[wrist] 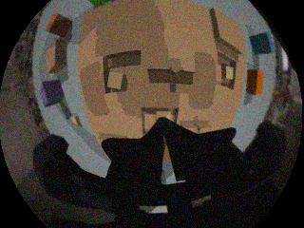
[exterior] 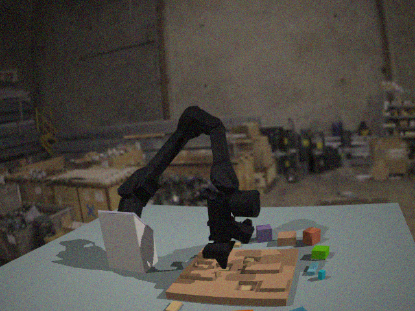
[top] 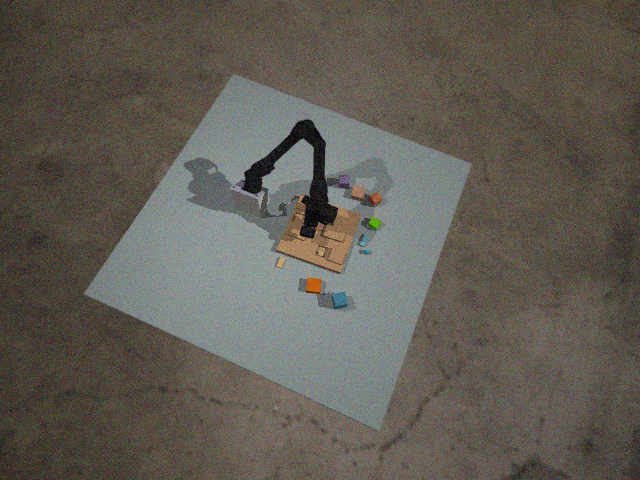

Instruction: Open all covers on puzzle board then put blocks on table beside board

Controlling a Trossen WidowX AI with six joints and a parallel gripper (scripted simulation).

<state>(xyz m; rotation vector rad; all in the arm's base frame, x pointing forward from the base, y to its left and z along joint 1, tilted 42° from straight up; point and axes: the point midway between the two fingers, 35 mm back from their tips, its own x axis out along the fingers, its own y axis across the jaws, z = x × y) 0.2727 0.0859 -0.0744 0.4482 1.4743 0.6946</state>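
The tan puzzle board lies 4 cm ahead of my gripper tip and 1 cm to the right of it. Round my gripper tip: small tan bar: 21 cm to the right, 5 cm behind, 2 cm below; then purple block: 27 cm to the left, 5 cm ahead; then light blue bar: 24 cm ahead, 4 cm to the left, 1 cm below.
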